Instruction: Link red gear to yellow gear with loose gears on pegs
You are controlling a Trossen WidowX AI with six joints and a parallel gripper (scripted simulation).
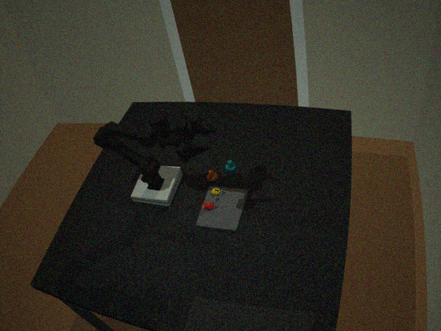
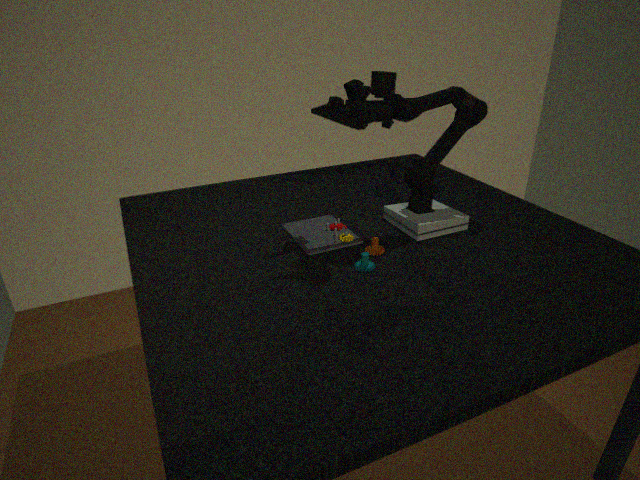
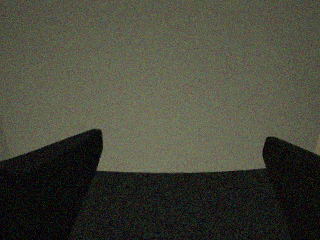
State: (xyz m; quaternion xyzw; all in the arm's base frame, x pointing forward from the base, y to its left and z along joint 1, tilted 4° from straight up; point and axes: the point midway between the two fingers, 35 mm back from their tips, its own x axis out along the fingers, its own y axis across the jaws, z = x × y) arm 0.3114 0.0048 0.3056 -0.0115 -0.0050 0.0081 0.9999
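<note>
The orange gear lies 11 cm behind my gripper tip, 13 cm to the left of it and 35 cm below it. Also, from my gripper tip: red gear: 7 cm behind, 3 cm to the right, 35 cm below; yellow gear: 7 cm behind, 5 cm to the left, 34 cm below; red arrow: 10 cm behind, 4 cm to the right, 35 cm below.
</note>
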